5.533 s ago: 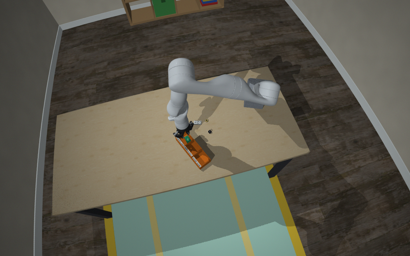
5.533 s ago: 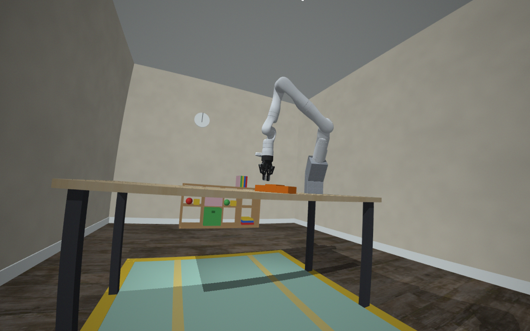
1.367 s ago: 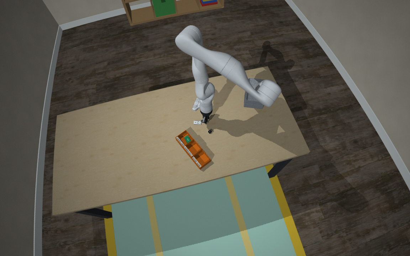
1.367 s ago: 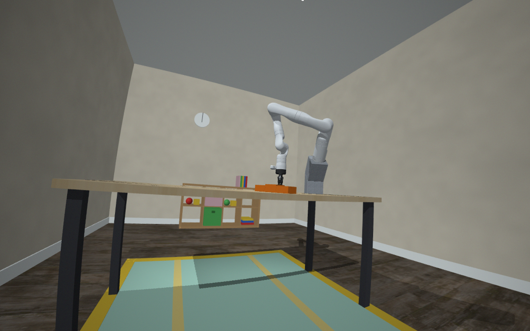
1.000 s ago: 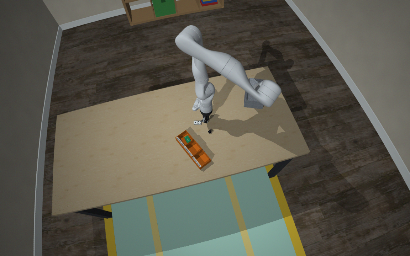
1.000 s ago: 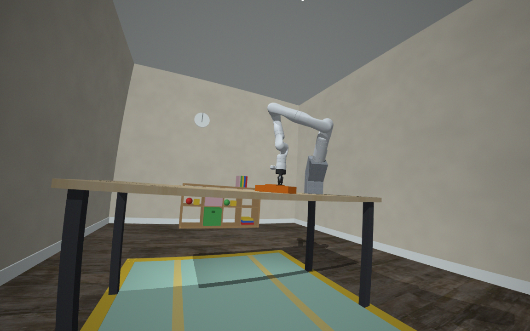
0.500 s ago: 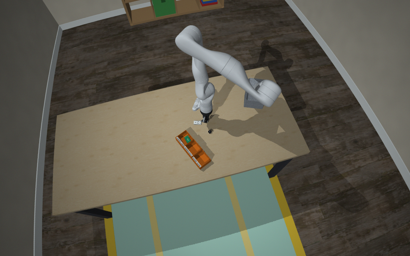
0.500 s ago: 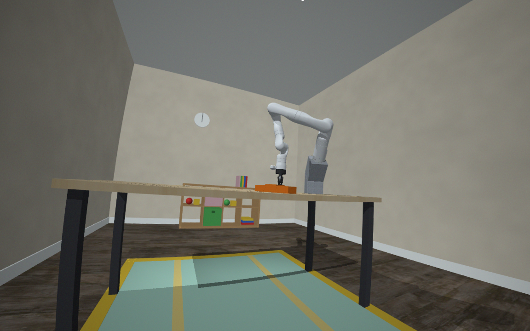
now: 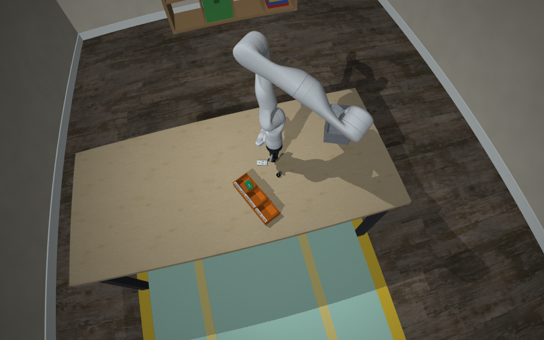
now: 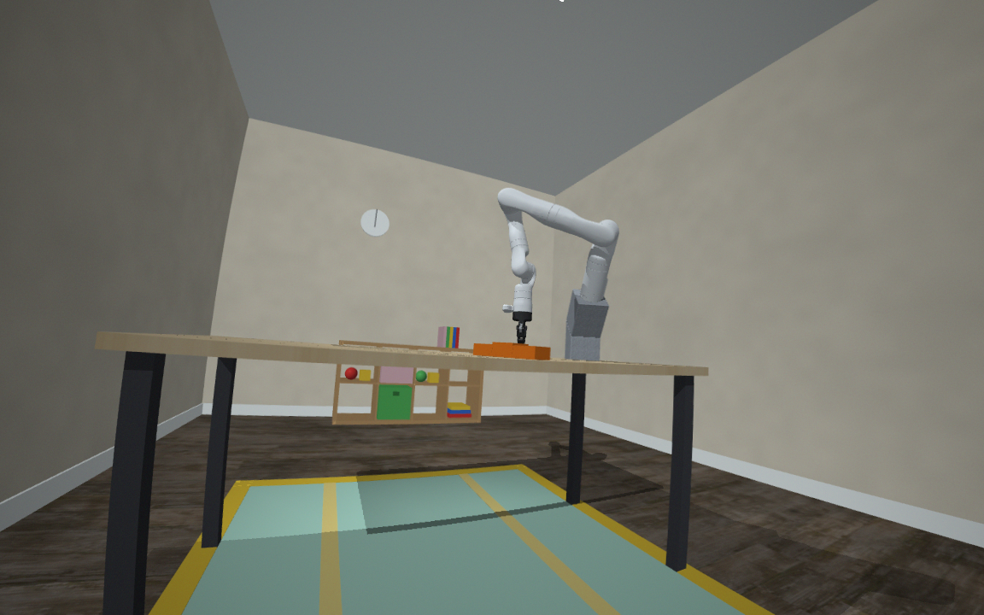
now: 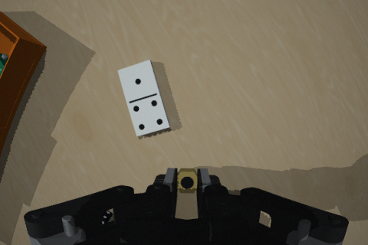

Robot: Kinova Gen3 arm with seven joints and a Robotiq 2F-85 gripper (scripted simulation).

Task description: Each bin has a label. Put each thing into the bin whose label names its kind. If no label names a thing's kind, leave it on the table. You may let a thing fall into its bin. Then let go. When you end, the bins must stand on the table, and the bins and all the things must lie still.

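The white domino is 60 mm ahead of my hand and 30 mm below it. Round my hand: brass hex nut (20 mm below); green 9V battery (150 mm ahead, 100 mm to the left, 20 mm below); black die (80 mm to the left, 20 mm below).
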